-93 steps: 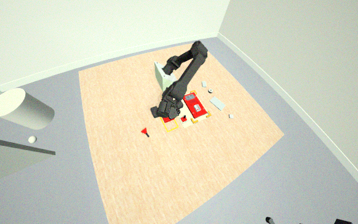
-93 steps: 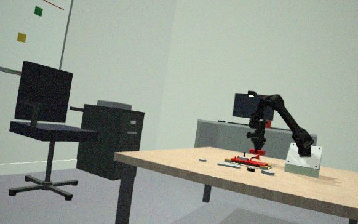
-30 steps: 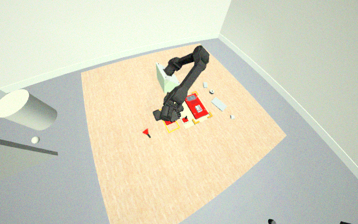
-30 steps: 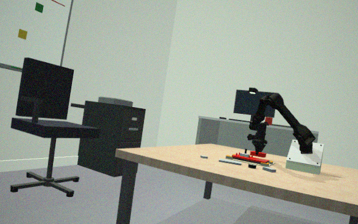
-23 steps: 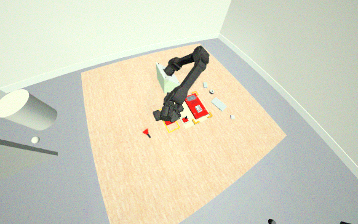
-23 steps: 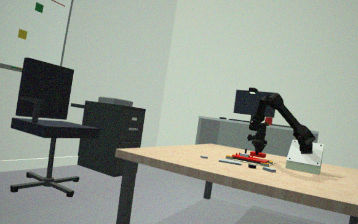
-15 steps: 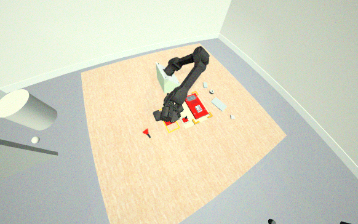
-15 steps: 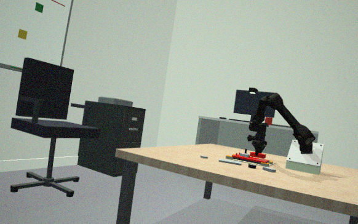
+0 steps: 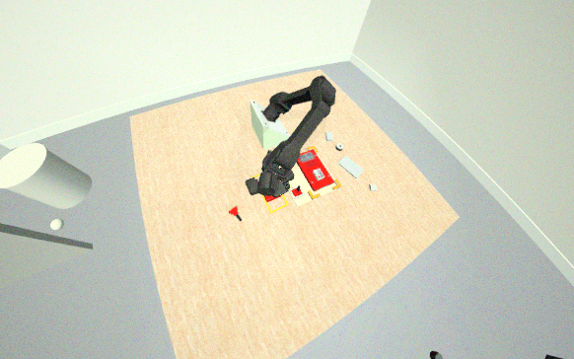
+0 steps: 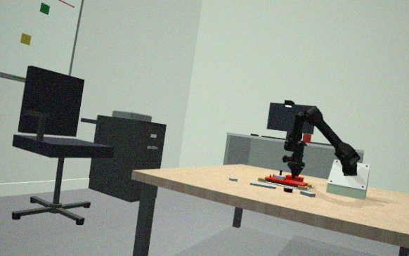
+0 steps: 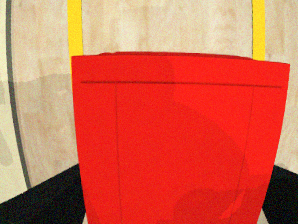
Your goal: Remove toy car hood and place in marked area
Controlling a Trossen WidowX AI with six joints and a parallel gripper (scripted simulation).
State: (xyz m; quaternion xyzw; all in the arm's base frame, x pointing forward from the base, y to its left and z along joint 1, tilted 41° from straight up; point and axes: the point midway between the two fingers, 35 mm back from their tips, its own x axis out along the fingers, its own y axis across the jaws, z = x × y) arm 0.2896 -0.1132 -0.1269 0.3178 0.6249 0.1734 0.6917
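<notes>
The hood is right at my gripper tip. From my gripper tip the other things lie so: wheel: 1 cm behind, 44 cm to the left, 1 cm below.
</notes>
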